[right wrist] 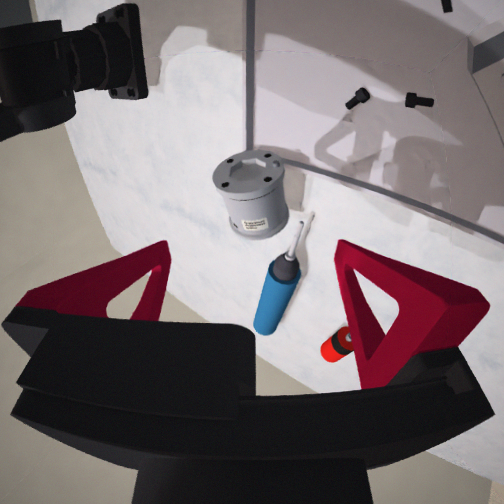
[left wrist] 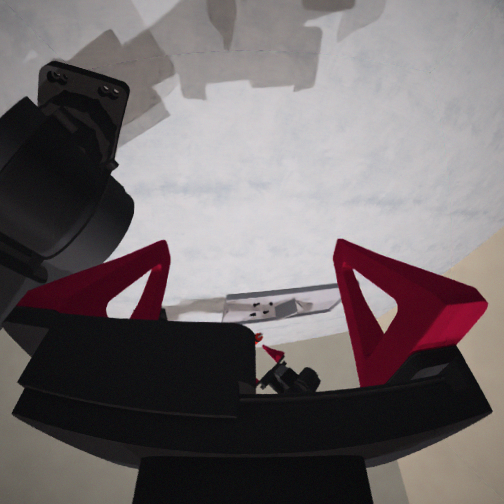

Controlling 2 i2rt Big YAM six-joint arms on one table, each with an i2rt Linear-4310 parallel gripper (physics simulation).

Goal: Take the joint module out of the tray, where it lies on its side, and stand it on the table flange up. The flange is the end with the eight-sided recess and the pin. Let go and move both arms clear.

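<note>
In the right wrist view the grey joint module [right wrist: 251, 194] stands upright on the white table, its top face showing the eight-sided recess and bolt holes, just outside the corner of the tray [right wrist: 380, 115]. My right gripper [right wrist: 252, 280] is open and empty, raised above and short of the module. My left gripper [left wrist: 250, 280] is open and empty, high over the table. In the left wrist view the tray [left wrist: 280, 305] shows far off, small, between the fingers. The module is not seen in that view.
A blue-handled screwdriver [right wrist: 280, 290] lies beside the module, and a small red cylinder [right wrist: 336, 345] near the right finger. Two black bolts [right wrist: 357, 97] lie in the tray. The left arm's black body [right wrist: 65, 60] is at the upper left. The table edge curves at left.
</note>
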